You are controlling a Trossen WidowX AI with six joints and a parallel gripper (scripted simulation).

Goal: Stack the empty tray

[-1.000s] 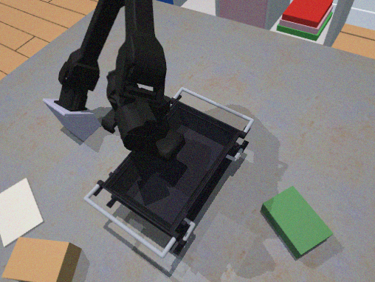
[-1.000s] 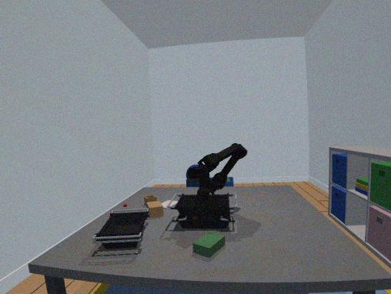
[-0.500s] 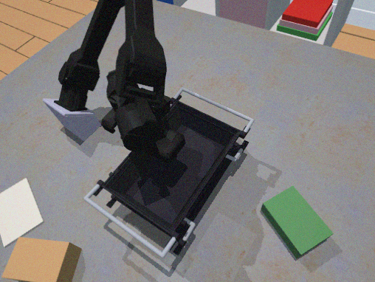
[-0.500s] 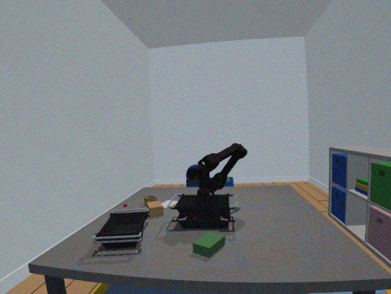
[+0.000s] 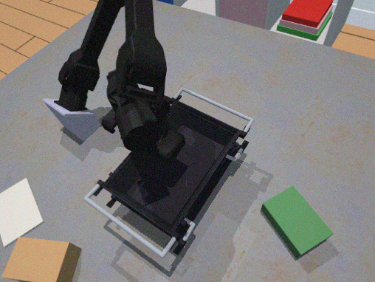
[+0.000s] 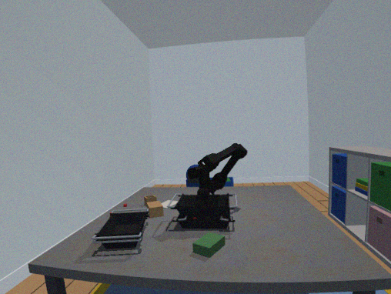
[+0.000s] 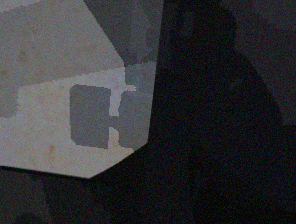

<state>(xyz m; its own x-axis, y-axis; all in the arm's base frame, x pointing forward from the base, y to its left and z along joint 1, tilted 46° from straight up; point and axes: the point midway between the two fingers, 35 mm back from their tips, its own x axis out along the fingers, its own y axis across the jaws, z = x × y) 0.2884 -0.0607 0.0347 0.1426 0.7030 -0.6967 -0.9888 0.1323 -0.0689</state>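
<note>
The black plastic tray lies 70 mm ahead of my gripper tip and 30 mm above it. Also, from my gripper tip: green block: 340 mm ahead, 30 mm to the left, 60 mm below; then white sheet: 260 mm behind, 270 mm to the right, 80 mm below; then tan box: 80 mm behind, 310 mm to the right, 50 mm below.
</note>
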